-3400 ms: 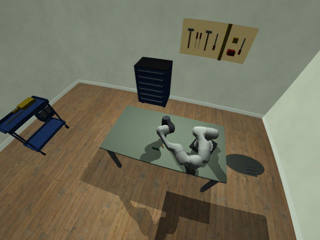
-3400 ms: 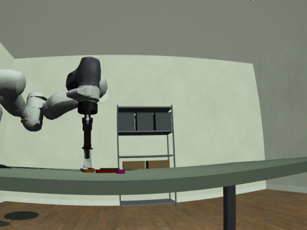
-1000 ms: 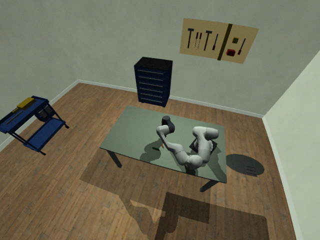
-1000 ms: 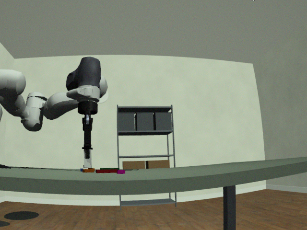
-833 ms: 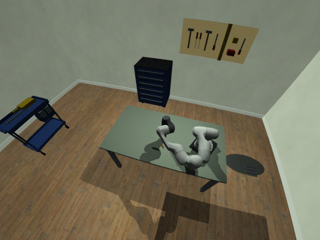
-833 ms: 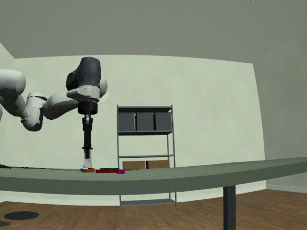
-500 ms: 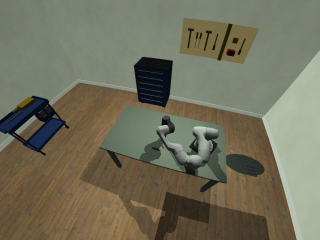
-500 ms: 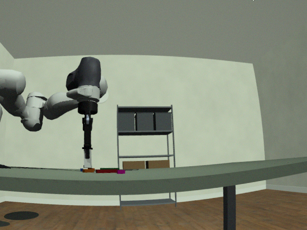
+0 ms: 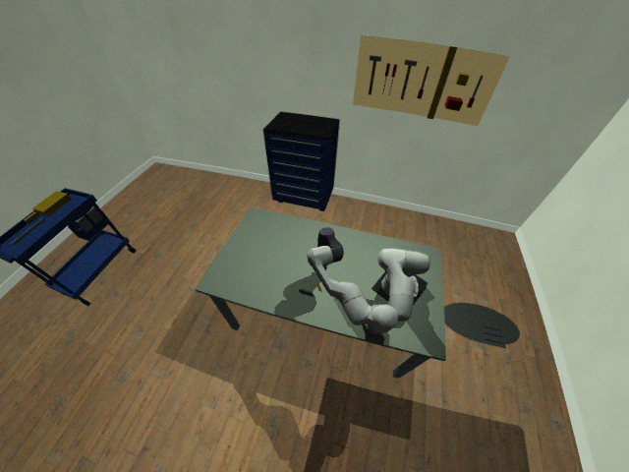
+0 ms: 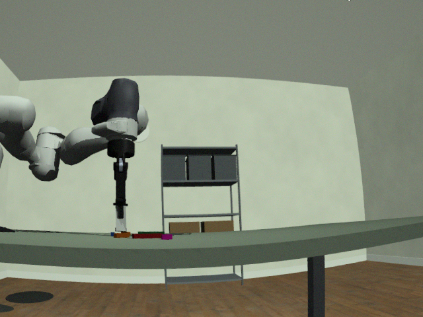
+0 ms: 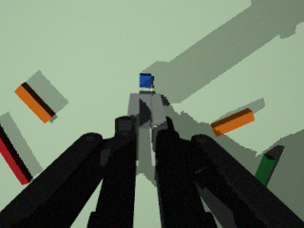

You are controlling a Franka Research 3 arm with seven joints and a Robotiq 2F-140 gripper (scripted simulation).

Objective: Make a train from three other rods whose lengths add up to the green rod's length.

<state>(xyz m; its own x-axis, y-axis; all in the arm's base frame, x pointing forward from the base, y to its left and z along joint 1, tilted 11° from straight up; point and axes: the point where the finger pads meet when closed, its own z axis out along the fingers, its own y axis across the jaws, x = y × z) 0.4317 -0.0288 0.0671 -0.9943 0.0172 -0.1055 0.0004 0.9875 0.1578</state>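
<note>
Now: hand 30 mm above the grey rod. From my hand the other things lie so: green rod (90 mm ahead, 130 mm to the left, 40 mm below); red rod (60 mm ahead, 140 mm to the right, 40 mm below); blue rod (20 mm behind, 40 mm below).
</note>
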